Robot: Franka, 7 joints.
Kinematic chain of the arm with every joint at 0, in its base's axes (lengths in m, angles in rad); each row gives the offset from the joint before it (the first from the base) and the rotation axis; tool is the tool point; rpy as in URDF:
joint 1: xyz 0 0 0.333 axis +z
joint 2: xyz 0 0 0 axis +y
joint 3: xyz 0 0 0.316 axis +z
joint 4: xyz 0.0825 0 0 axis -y
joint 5: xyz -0.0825 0 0.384 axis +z
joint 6: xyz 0 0 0 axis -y
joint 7: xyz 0.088 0 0 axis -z
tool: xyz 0 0 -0.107 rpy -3.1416 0 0
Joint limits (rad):
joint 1: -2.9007..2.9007
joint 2: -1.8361..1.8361
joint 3: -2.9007..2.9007
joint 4: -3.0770..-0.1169
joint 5: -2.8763..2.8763
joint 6: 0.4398..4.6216
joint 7: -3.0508..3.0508
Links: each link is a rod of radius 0.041 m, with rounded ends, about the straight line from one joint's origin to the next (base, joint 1, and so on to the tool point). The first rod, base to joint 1, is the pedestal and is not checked.
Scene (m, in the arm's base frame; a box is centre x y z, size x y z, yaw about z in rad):
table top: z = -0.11
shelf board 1: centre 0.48 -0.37 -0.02 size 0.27 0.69 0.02 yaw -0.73
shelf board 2: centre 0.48 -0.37 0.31 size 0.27 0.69 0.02 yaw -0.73
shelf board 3: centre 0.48 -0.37 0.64 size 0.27 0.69 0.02 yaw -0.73
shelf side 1: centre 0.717 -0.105 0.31 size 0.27 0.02 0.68 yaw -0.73
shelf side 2: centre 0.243 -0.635 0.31 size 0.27 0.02 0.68 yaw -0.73
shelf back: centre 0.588 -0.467 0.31 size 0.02 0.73 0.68 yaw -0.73
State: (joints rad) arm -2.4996 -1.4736 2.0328 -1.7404 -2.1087 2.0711 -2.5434
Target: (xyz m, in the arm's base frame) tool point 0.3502 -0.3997 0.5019
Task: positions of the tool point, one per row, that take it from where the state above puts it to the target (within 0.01 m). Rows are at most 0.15 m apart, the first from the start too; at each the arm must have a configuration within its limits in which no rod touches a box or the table.
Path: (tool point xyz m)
1: 0.5552 -0.2313 0.1252
2: 0.4764 -0.2278 0.1567
3: 0.3919 -0.2122 0.2178
4: 0.3017 -0.1780 0.2870
5: 0.3067 -0.2137 0.3125
6: 0.3017 -0.2414 0.3526
7: 0.2799 -0.2589 0.4033
8: 0.2385 -0.2624 0.4566
9: 0.1808 -0.2481 0.5019
10: 0.2451 -0.2999 0.4977
11: 0.3018 -0.3509 0.4961
12: 0.3502 -0.3997 0.5019

